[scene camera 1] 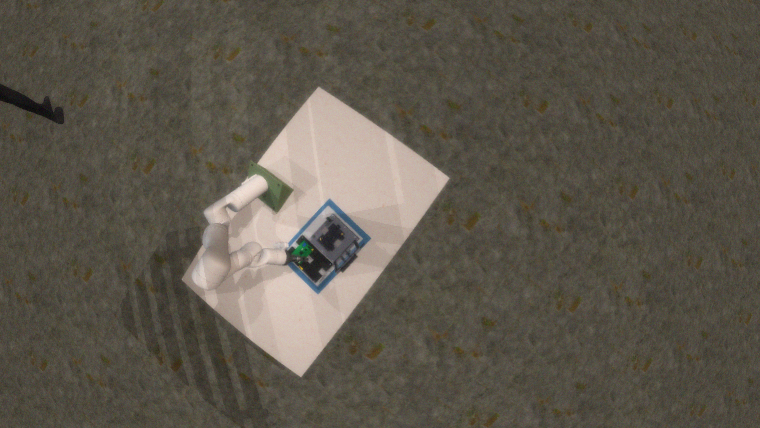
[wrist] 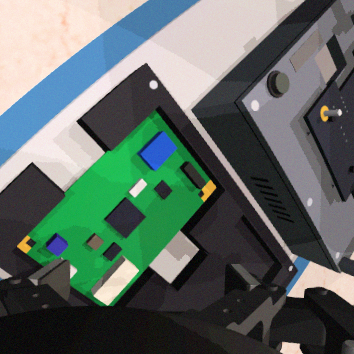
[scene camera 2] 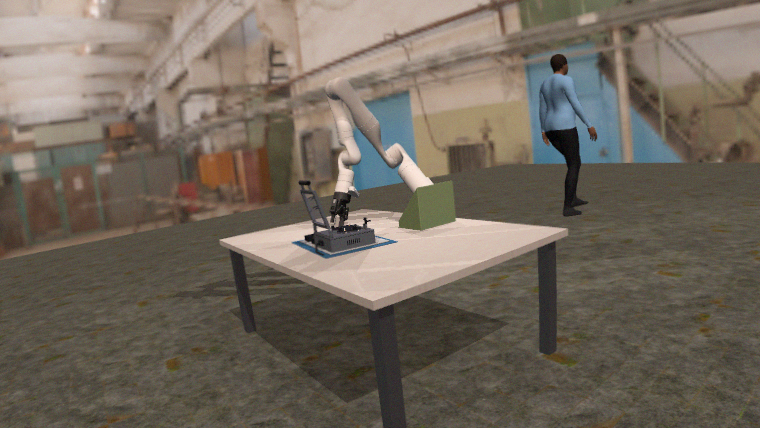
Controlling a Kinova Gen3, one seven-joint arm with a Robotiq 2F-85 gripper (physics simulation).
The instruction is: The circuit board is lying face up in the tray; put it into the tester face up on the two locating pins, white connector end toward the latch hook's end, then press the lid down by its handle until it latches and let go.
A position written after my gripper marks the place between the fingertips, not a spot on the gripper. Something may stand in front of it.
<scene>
I see my gripper (wrist: 147,279) and a green circuit board (wrist: 121,212).
</scene>
